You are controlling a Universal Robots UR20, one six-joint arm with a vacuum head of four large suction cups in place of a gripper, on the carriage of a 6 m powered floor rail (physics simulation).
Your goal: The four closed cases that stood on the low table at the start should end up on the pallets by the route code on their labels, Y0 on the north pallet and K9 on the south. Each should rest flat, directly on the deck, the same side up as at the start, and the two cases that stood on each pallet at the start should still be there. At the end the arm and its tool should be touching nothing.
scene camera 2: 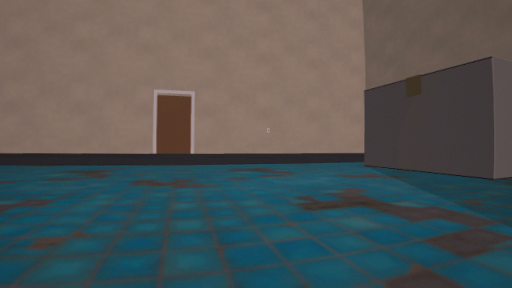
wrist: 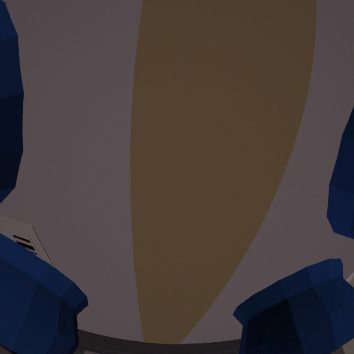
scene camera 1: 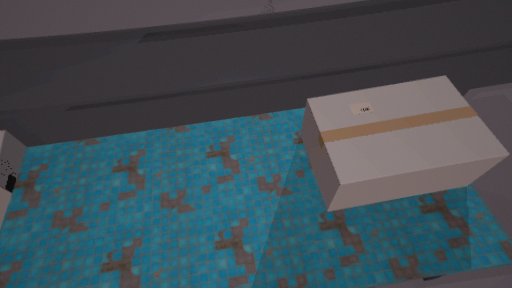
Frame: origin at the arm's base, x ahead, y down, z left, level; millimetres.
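Seen in the pictures: hand at its tool point: (wrist: 172, 220).
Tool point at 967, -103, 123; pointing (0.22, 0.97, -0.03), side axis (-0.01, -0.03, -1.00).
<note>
A point is followed by its place in that frame, as x, y, z.
My vacuum head (wrist: 176, 170) shows four blue suction cups around a white closed case (wrist: 80, 150) {1004, -133, 156}, close over its top face. The gripper appears shut on this case; the cup rims' contact is partly hidden. A brown tape strip crosses the top, and part of a label shows at the lower left, its route code unreadable. In scene camera 1 a white case (scene camera 1: 400, 145) {924, -202, 3006} with tape and a small label sits upright at the right; its code is too small to read. In scene camera 2 a grey-looking case (scene camera 2: 430, 130) {888, -61, 2755} stands at the right. The pallets cannot be made out.
Scene camera 1 shows teal tiled floor (scene camera 1: 190, 170) {749, 40, 2243} with brown patches, dark bands behind it, and part of a pale object (scene camera 1: 11, 147) {479, 52, 1480} with black marks at the left edge. Scene camera 2 shows a beige wall (scene camera 2: 275, 60) with a brown door (scene camera 2: 174, 125).
</note>
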